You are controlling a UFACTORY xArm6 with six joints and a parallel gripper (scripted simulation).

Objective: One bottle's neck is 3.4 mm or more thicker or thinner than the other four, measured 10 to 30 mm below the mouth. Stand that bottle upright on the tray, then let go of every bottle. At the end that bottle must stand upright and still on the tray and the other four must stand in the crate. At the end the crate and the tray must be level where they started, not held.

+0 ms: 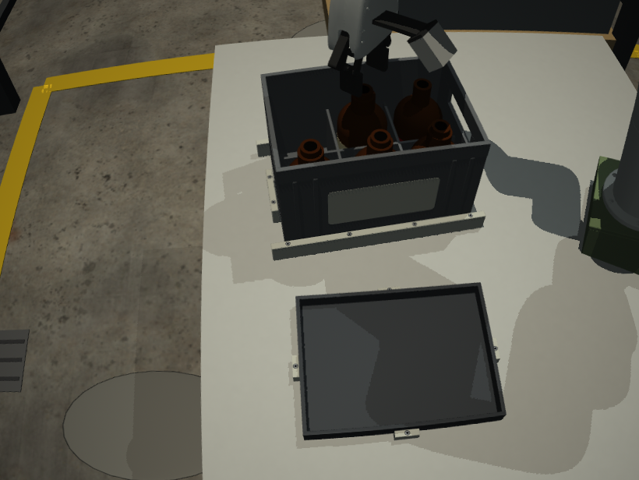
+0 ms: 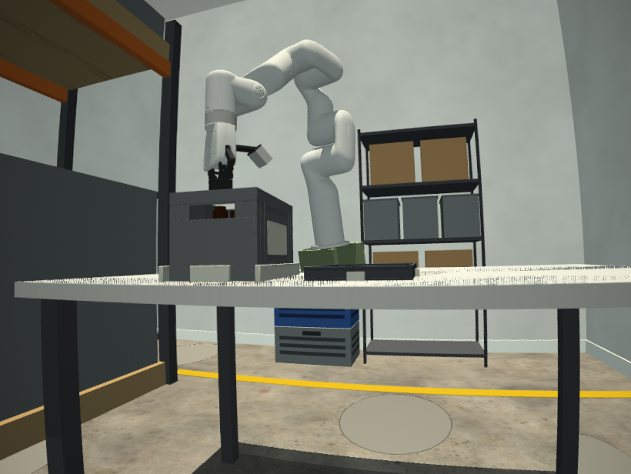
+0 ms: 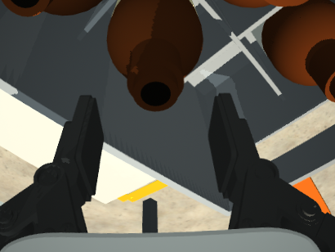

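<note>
My hand is 50 mm to the right of the dark crate and 110 mm above it. From my hand the other things lie so: glass bottle (80 mm behind, 10 mm to the right, 110 mm below); dark tray (10 mm behind, 330 mm to the left, 190 mm below).
</note>
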